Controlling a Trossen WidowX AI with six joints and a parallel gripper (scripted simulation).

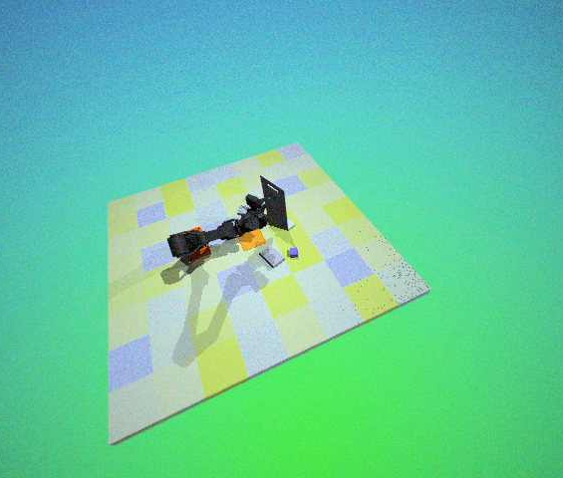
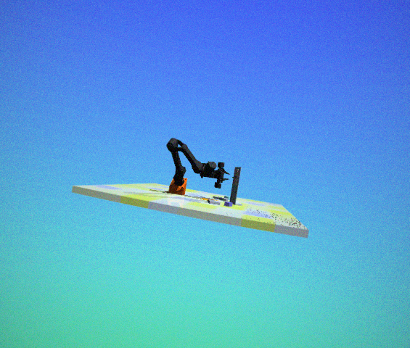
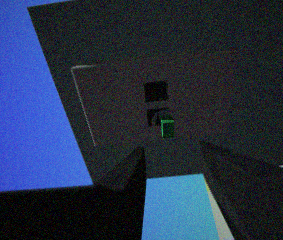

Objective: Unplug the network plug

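My gripper tip is 30 mm short of the network plug and 20 mm to the right of it. The rest, counted from my gripper tip: small purple cube (70 mm ahead, 200 mm to the right, 180 mm below); then orange marked square (110 mm behind, 40 mm to the right, 190 mm below); then grey upright panel (50 mm ahead, 20 mm to the left, 70 mm below).
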